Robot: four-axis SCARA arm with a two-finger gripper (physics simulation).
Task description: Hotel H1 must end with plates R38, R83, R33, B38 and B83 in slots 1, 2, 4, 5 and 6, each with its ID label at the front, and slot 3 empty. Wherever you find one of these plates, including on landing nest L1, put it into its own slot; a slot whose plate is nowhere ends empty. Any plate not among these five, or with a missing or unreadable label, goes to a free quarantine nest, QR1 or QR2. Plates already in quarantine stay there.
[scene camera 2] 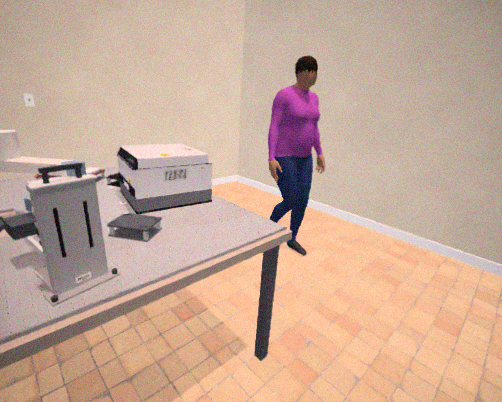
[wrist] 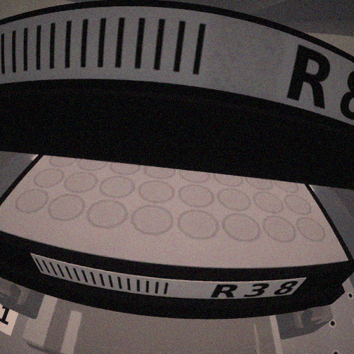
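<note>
My gripper point(wrist: 164, 309) is shut on plate R38 point(wrist: 155, 262). Its light top shows circular wells, and its front label reads R38. Directly above it, in the upper wrist view, is another dark-edged plate point(wrist: 150, 125); its label starts with R8 and is cut off at the right. Part of a white label with a 1 point(wrist: 6, 320) shows at the lower left. In the scene view a tall grey plate hotel point(scene camera 2: 75, 235) with a black handle stands at the left, its panel hiding the slots. Whether R38 touches its supports cannot be told.
A white and grey instrument point(scene camera 2: 172, 177) stands on the table point(scene camera 2: 200, 235) behind the hotel. A low dark platform point(scene camera 2: 135, 221) on short clear legs stands before it. Pale arm parts point(scene camera 2: 35, 162) show at the left. A person in purple point(scene camera 2: 298, 120) is beyond the table.
</note>
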